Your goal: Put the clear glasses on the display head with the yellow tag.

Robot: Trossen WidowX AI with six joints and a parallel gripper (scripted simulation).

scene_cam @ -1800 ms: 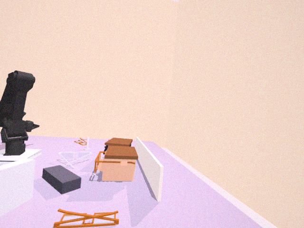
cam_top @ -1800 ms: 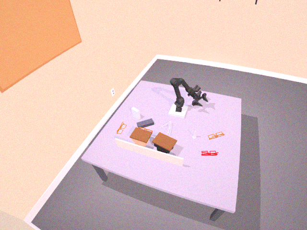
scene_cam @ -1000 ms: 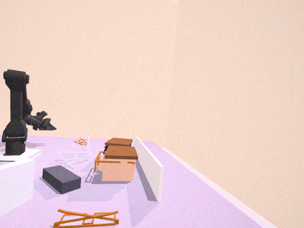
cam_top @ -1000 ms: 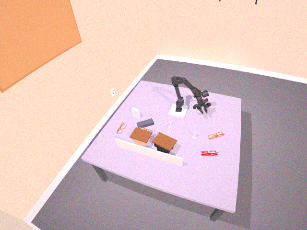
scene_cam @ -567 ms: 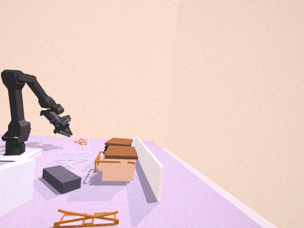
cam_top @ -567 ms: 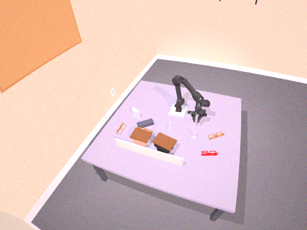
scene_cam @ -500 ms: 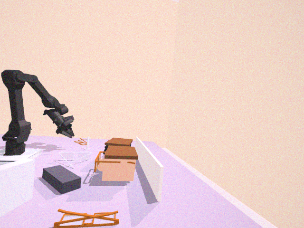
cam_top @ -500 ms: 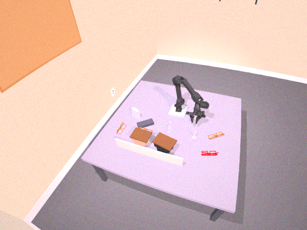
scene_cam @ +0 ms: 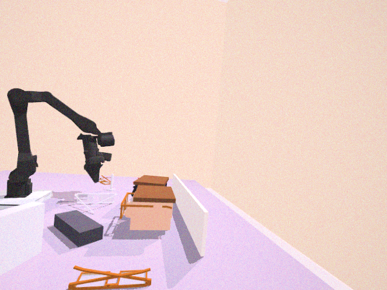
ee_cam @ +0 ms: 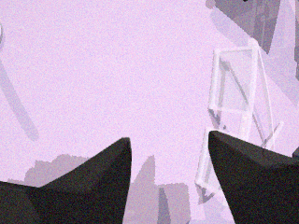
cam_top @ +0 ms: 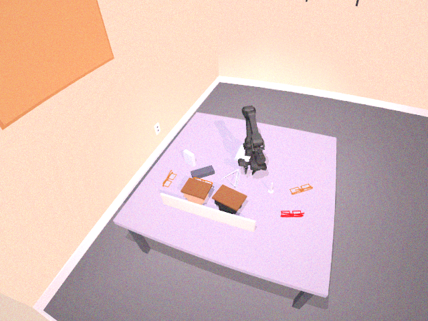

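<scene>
Right now my gripper tip is 60 mm short of the white stand, 160 mm to the right of it and 50 mm above it. Also, from my gripper tip: dark head: 200 mm ahead, 80 mm to the right, 10 mm below; then tan head: 170 mm ahead, 300 mm to the right, 10 mm below; then white panel: 330 mm ahead, 220 mm to the right, 20 mm below.
</scene>
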